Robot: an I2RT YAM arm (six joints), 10 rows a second.
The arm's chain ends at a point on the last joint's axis. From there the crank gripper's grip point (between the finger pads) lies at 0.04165 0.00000 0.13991 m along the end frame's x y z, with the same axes.
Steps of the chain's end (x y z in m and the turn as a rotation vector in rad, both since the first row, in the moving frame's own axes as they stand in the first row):
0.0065, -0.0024, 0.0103, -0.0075, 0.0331, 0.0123
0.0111, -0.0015, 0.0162, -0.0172, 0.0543, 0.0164
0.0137, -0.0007, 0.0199, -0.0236, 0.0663, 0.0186
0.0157, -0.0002, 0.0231, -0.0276, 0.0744, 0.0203
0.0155, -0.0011, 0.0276, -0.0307, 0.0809, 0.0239
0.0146, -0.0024, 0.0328, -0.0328, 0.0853, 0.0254
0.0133, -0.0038, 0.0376, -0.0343, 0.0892, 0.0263
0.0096, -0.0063, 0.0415, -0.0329, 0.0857, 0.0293
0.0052, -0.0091, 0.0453, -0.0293, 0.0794, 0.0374
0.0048, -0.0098, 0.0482, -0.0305, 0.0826, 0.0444
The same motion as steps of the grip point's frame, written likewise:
0.0111, -0.0008, 0.0088, -0.0075, 0.0331, 0.0123
0.0186, 0.0016, 0.0137, -0.0172, 0.0543, 0.0164
0.0228, 0.0034, 0.0168, -0.0236, 0.0663, 0.0186
0.0259, 0.0046, 0.0196, -0.0276, 0.0744, 0.0203
0.0266, 0.0043, 0.0237, -0.0307, 0.0809, 0.0239
0.0263, 0.0033, 0.0287, -0.0328, 0.0853, 0.0254
0.0255, 0.0022, 0.0332, -0.0343, 0.0892, 0.0263
0.0213, -0.0004, 0.0373, -0.0329, 0.0857, 0.0293
0.0161, -0.0033, 0.0415, -0.0293, 0.0794, 0.0374
0.0161, -0.0035, 0.0442, -0.0305, 0.0826, 0.0444

